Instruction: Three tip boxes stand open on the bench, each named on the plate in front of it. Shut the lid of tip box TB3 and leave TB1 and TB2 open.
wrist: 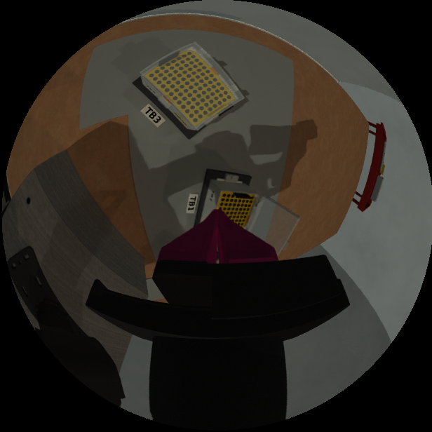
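Observation:
Tip box TB3 (192, 87) stands at the upper middle of the wrist view, with its name plate (152, 115) at its lower left. Its clear lid appears to lie down over the yellow tip rack; no raised lid panel shows there. Tip box TB1 (237, 202) is below it, near the centre, with its name plate (192, 203) to its left. TB1's clear lid (281, 225) stands open, out to the right. TB2 does not show. My gripper (217, 215) is shut and empty, its magenta fingertips covering the near part of TB1 in the view, well apart from TB3.
The boxes stand on a grey mat (265, 80) on the brown bench (325, 145). A grey wood-grained structure (82, 215) is at the left. A red object (376, 167) lies beyond the bench's right edge. The arm's shadow falls between TB3 and TB1.

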